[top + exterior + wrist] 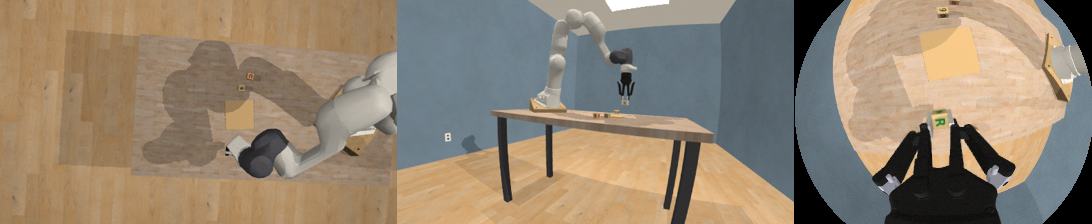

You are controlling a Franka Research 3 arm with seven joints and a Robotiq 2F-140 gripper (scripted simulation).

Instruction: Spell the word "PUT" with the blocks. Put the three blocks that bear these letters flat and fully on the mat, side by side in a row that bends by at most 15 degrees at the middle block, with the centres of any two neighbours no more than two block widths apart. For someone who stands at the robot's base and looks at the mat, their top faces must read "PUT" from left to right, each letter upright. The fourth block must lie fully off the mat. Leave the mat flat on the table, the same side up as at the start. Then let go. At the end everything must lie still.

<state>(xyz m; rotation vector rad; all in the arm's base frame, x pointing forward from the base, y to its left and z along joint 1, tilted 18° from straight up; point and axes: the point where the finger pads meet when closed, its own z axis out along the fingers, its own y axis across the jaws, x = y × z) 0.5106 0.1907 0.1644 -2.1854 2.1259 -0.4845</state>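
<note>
Right now my hand is 90 mm to the right of the T block, 90 mm above it and 80 mm past it. From my hand the other things lie so: green P block: 20 mm below; block marked 6: 270 mm to the right, 90 mm below, 40 mm behind; tan mat: 150 mm to the right, 110 mm below, 40 mm behind.
</note>
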